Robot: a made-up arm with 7 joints.
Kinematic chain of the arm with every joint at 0, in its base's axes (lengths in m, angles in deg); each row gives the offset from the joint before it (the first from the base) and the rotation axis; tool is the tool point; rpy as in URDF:
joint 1: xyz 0.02 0 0.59 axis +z
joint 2: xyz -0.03 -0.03 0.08 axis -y
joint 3: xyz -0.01 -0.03 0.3 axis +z
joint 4: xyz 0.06 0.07 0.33 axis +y
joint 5: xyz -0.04 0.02 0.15 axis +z
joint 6: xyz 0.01 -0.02 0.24 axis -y
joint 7: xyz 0 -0.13 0.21 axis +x
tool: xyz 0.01 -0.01 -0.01 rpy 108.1 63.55 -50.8
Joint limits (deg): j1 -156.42..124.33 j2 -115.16..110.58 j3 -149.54..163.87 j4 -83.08..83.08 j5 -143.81..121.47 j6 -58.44..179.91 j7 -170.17..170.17
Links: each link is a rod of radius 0.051 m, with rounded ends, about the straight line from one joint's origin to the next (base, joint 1, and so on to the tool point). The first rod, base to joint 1, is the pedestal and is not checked.
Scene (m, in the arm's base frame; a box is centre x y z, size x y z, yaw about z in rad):
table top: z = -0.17
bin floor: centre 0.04 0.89 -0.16 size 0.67 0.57 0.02 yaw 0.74
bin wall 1: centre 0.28 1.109 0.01 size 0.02 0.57 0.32 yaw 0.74
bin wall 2: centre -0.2 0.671 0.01 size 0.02 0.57 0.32 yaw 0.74
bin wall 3: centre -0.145 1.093 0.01 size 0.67 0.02 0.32 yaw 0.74
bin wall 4: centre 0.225 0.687 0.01 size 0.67 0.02 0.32 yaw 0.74
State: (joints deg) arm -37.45 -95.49 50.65 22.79 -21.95 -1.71 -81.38
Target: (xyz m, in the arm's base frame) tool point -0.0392 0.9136 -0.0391
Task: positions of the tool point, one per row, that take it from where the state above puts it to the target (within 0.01 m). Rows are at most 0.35 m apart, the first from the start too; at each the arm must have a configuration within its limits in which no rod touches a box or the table.
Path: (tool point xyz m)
1: 1.1395 -0.3475 0.4111
2: 1.1914 -0.0112 0.4630
3: 1.1398 0.3231 0.5221
4: 0.9907 0.6223 0.5864
5: 0.7614 0.8576 0.6543
6: 0.4773 1.0074 0.7237
7: 0.3164 1.0719 0.4646
8: 0.1295 1.0425 0.2028
9: -0.0392 0.9136 -0.0391

